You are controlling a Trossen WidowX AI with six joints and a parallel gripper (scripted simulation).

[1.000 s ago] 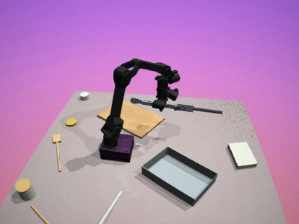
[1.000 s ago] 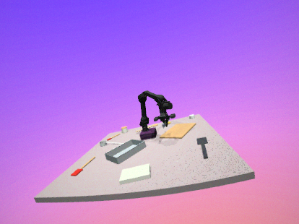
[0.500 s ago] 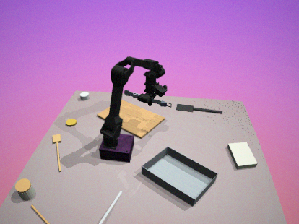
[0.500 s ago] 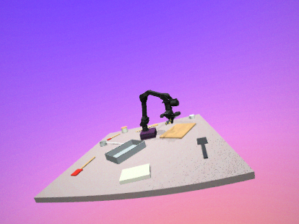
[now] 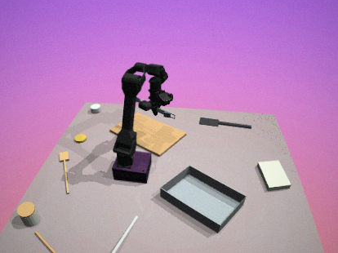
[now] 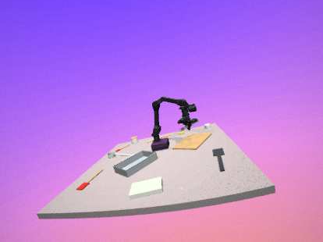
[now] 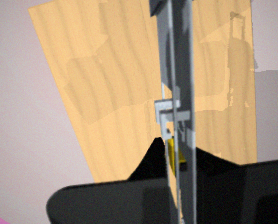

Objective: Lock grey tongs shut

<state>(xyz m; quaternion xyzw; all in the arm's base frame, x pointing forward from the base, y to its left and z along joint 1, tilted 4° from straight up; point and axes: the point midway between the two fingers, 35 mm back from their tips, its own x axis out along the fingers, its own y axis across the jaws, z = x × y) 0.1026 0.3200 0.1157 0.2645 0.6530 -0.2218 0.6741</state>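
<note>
My gripper tip is 1 cm short of the yellow mark, 1 cm to the left of it and 4 cm below it. Round my gripper tip: broader tong arm 4 cm behind, 3 cm to the left, 4 cm above; wooden board 5 cm behind, 1 cm to the left, 12 cm below; black spatula 38 cm ahead, 14 cm to the left, 12 cm below.
</note>
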